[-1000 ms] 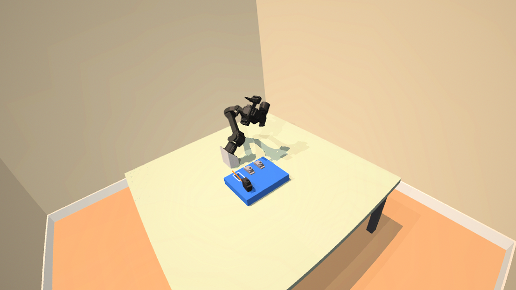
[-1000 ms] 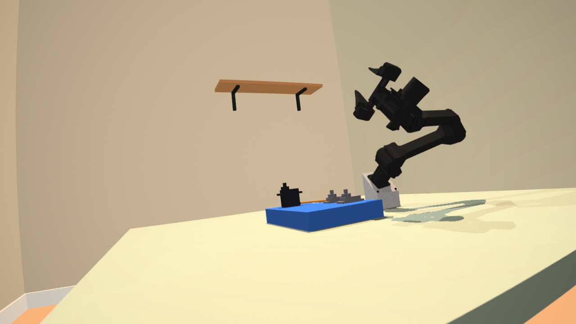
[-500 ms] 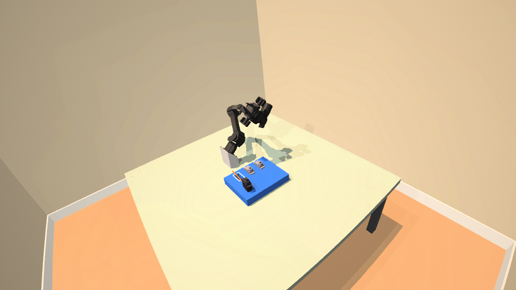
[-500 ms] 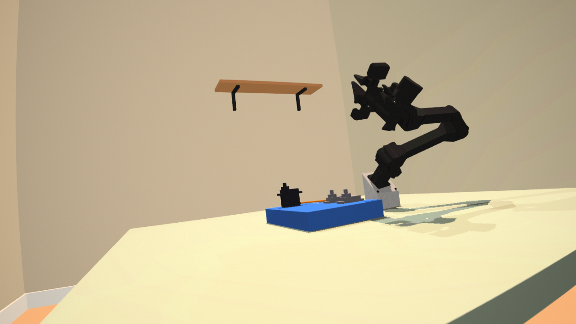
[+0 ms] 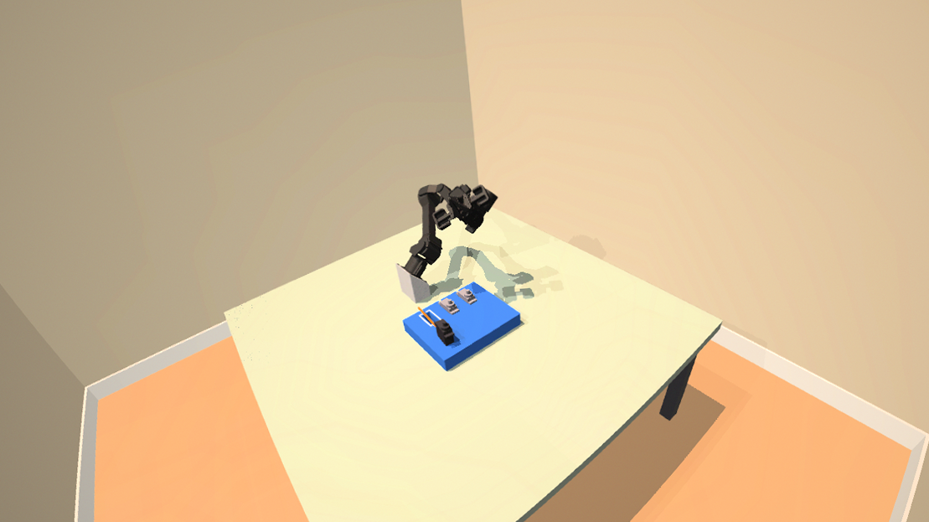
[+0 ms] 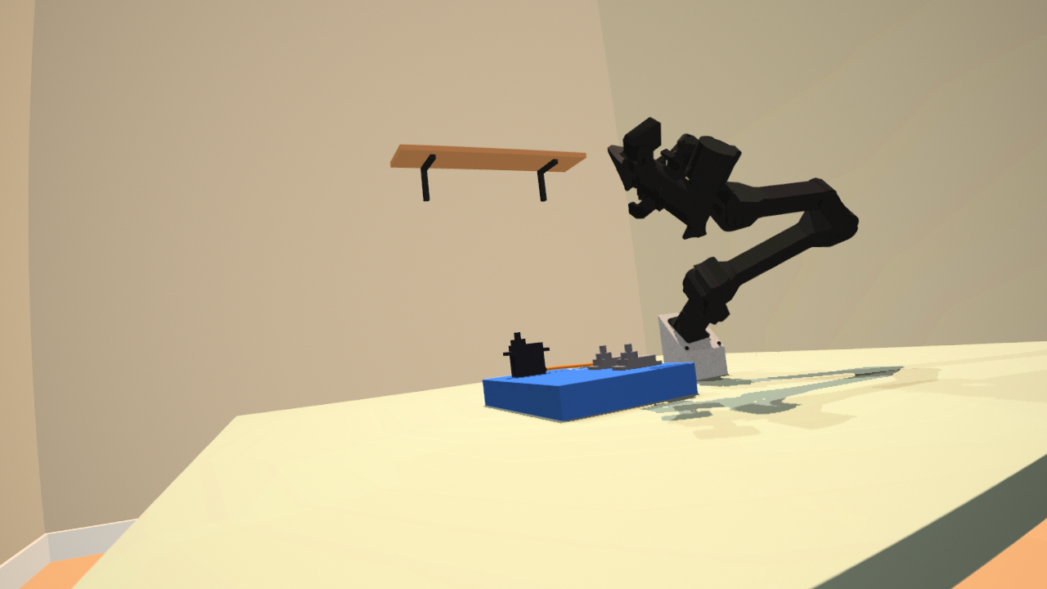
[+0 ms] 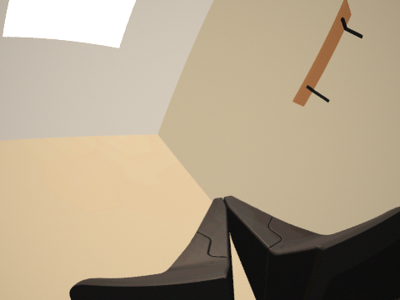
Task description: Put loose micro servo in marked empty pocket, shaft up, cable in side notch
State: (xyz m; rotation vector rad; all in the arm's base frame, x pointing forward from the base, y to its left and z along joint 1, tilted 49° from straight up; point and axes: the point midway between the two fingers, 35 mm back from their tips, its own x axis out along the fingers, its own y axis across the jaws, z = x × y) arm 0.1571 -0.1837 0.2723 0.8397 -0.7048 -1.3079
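The blue deck lies 110 mm ahead of my gripper tip, 70 mm to the right of it and 400 mm below it.
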